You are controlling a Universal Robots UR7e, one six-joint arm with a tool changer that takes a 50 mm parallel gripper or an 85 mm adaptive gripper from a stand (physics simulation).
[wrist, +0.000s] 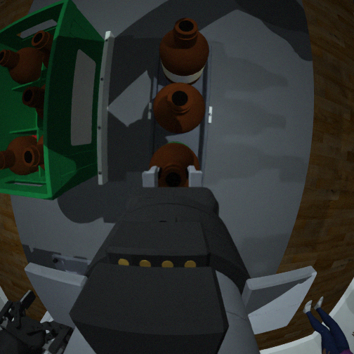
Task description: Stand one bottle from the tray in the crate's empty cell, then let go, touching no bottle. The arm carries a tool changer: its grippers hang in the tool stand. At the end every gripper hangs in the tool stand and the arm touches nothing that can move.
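Observation:
My gripper [173,177] has its two pale fingers close against both sides of the neck of the nearest brown bottle [175,156]; it is shut on this bottle, which stands upright in the tray [205,145]. A second brown bottle [175,117] stands behind it, and a third bottle [184,55] with a pale band stands at the far end of the tray. The green crate [60,110] is at the left with several brown bottles in it. Its left part is cut off by the view's edge, and I cannot tell which cell is empty.
A pale upright rail [103,110] stands between the crate and the tray. A black jointed mechanism [30,325] shows at the bottom left. A person's legs [327,330] show at the bottom right, beyond the table. Wooden floor [332,150] borders the grey table.

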